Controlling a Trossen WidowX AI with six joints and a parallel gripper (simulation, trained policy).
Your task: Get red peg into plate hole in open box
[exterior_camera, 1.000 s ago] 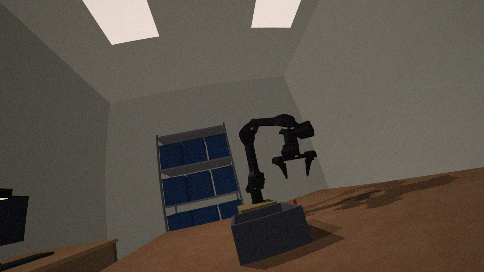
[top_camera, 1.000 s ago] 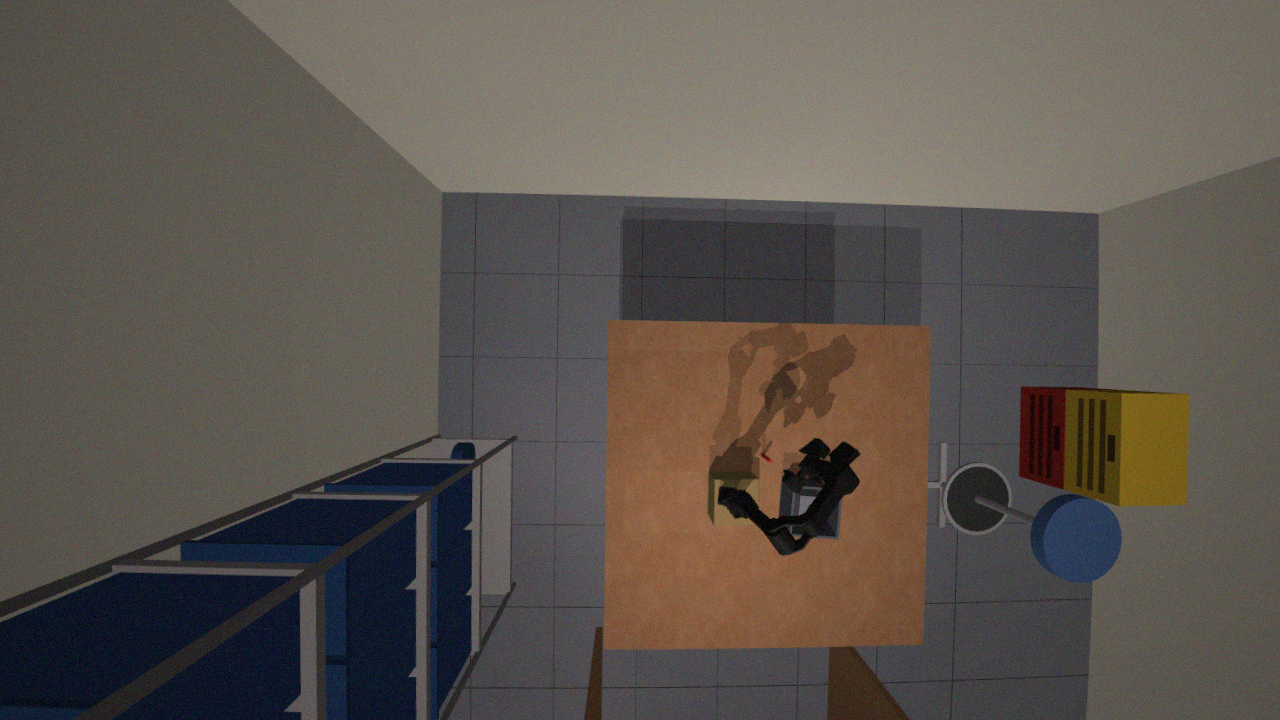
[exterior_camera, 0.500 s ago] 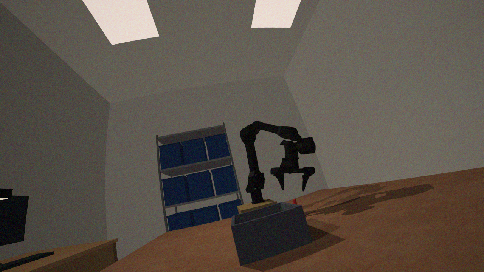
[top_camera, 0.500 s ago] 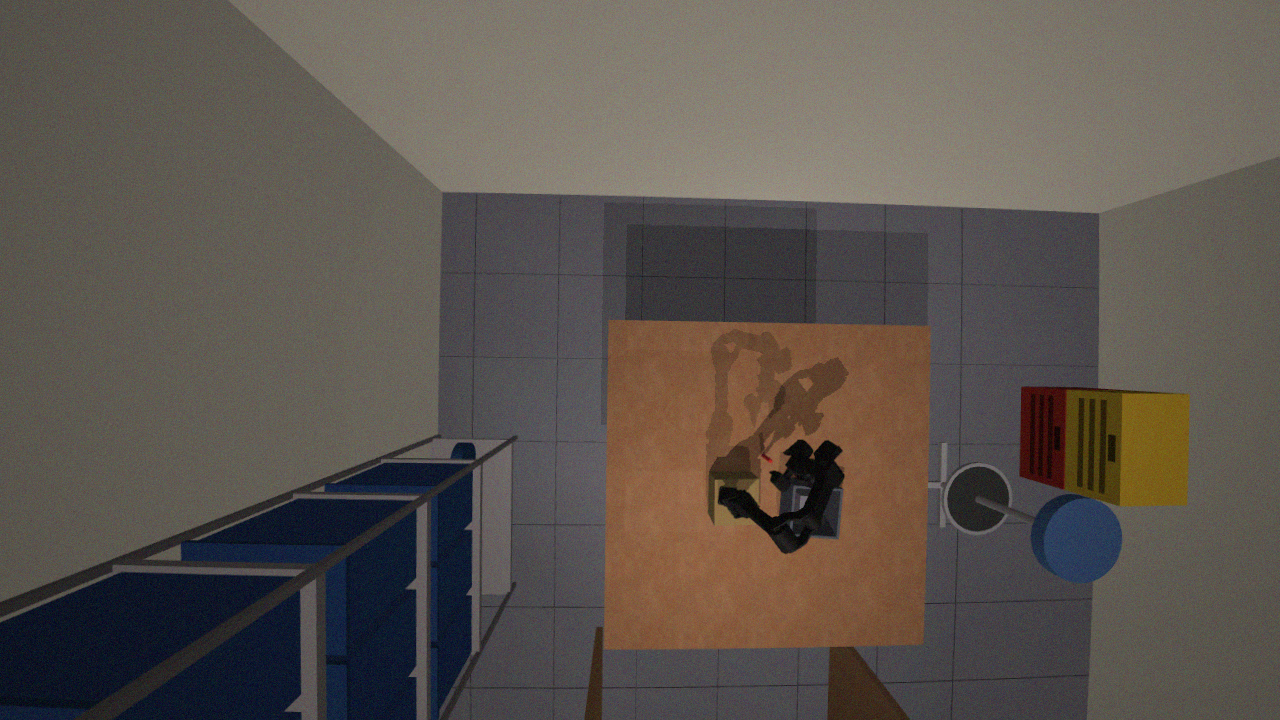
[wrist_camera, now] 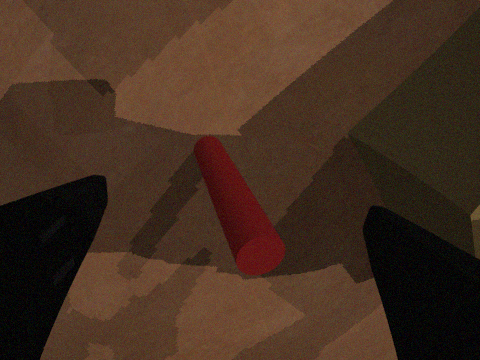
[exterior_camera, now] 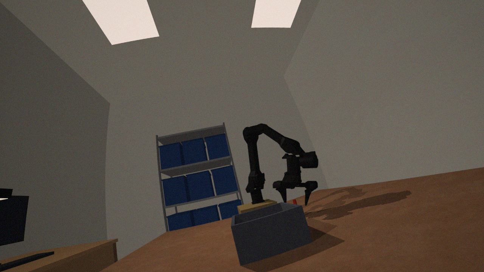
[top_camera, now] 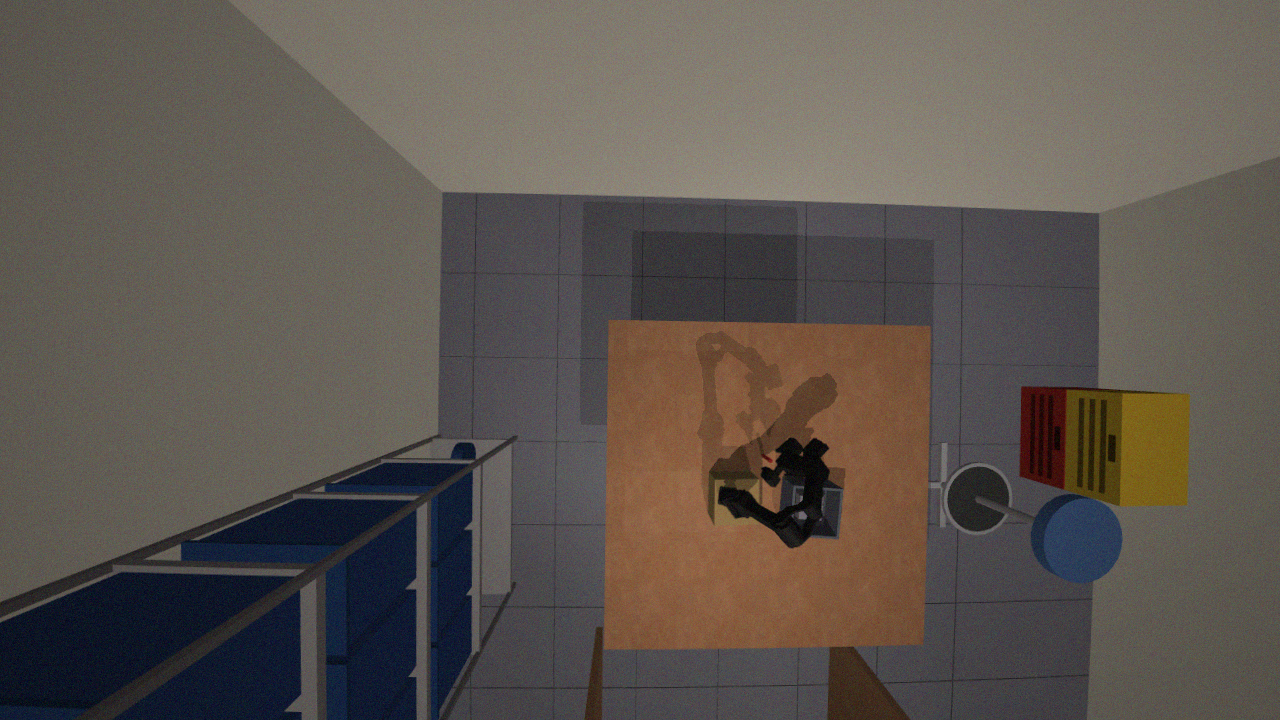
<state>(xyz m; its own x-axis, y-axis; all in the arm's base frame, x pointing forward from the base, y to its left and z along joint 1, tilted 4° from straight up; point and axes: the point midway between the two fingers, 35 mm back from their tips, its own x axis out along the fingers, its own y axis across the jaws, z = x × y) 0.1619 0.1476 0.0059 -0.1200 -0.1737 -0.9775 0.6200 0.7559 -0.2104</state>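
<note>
Now: the red peg 20 mm below my gripper tip. From my gripper tip the other things lie so: dark grey box 190 mm ahead, 170 mm to the right, 30 mm below.
</note>
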